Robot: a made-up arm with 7 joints. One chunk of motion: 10 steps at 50 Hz.
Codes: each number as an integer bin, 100 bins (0 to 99) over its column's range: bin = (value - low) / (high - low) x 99, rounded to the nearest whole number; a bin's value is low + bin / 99 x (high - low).
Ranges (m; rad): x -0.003..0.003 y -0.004..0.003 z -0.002..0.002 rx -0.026..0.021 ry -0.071..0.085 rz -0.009..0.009
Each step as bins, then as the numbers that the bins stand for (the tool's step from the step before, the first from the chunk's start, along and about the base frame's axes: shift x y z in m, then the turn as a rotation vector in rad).
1 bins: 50 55 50 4 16 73
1 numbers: 0.00003 -0.00011 0.00002 -0.02410 -0.04579 0.00427
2 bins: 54 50 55 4 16 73
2 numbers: 0.00027 -0.00046 0.00022 -0.02410 -0.04579 0.00427
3 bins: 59 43 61 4 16 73
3 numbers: 0.00058 -0.00096 0.00046 -0.02410 -0.04579 0.00427
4 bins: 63 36 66 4 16 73
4 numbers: 0.00082 -0.00145 0.00067 -0.02410 -0.04579 0.00427
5 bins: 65 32 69 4 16 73
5 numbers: 0.00094 -0.00174 0.00079 -0.02410 -0.04579 0.00427
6 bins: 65 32 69 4 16 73
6 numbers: 0.00094 -0.00174 0.00079 -0.02410 -0.04579 0.00427
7 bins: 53 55 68 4 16 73
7 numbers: 0.00021 -0.00011 0.00075 -0.02410 -0.04579 0.00427
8 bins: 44 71 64 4 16 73
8 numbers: -0.00033 0.00102 0.00059 -0.02410 -0.04579 0.00427
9 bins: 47 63 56 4 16 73
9 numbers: -0.00015 0.00045 0.00026 -0.02410 -0.04579 0.00427
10 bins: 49 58 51 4 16 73
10 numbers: -0.00003 0.00010 0.00006 -0.02410 -0.04579 0.00427
